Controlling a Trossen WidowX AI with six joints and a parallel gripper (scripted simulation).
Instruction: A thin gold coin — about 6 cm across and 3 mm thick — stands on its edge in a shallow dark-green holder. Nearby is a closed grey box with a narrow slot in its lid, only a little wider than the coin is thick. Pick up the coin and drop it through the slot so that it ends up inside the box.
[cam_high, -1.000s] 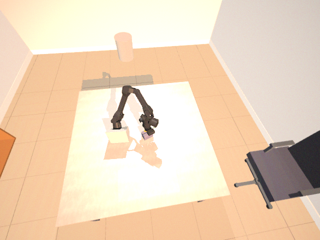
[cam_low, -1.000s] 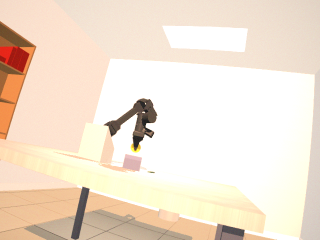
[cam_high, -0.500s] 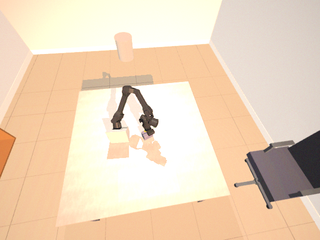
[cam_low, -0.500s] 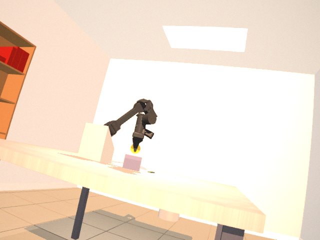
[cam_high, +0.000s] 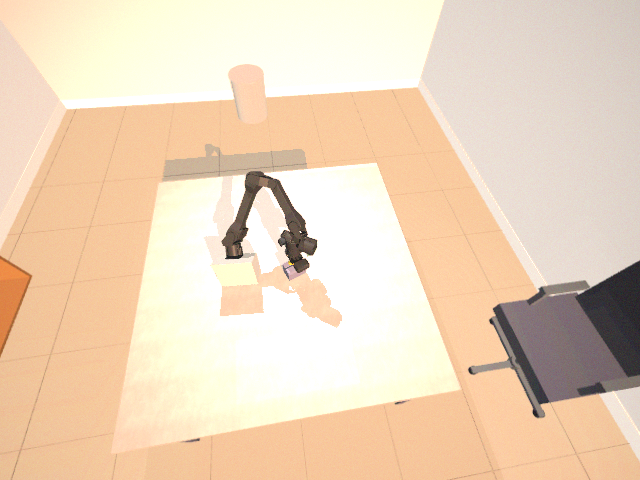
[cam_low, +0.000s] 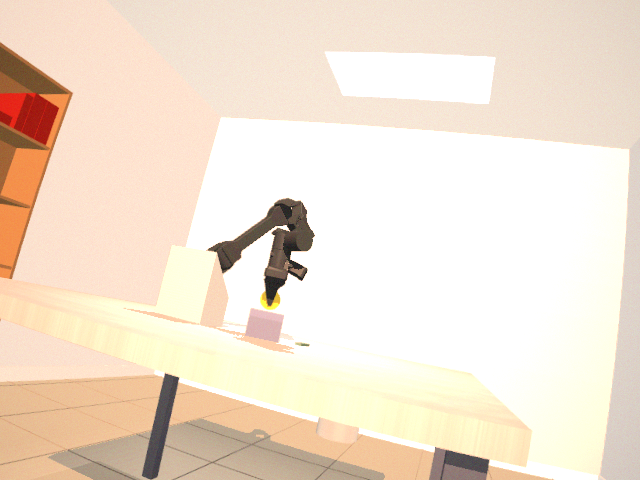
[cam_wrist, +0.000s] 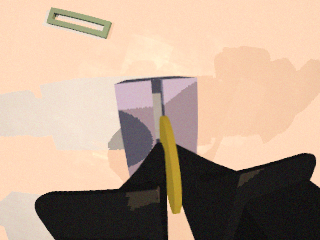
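The gold coin is 2 cm above my gripper tip.
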